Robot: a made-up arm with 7 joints. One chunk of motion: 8 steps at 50 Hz.
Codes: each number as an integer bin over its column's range. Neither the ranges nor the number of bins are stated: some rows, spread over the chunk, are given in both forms.
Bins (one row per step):
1: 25 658 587 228 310 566 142
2: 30 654 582 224 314 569 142
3: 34 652 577 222 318 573 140
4: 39 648 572 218 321 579 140
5: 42 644 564 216 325 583 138
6: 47 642 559 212 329 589 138
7: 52 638 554 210 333 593 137
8: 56 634 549 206 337 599 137
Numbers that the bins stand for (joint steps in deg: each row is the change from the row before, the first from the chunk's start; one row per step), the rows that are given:
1: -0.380 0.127 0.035 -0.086 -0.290 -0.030 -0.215
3: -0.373 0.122 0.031 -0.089 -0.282 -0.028 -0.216
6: -0.362 0.114 0.024 -0.094 -0.271 -0.023 -0.217
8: -0.355 0.108 0.020 -0.097 -0.263 -0.020 -0.218
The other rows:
2: -0.376 0.124 0.033 -0.088 -0.286 -0.029 -0.215
4: -0.369 0.119 0.029 -0.091 -0.279 -0.026 -0.216
5: -0.366 0.116 0.026 -0.092 -0.275 -0.025 -0.217
7: -0.358 0.111 0.022 -0.095 -0.267 -0.022 -0.218

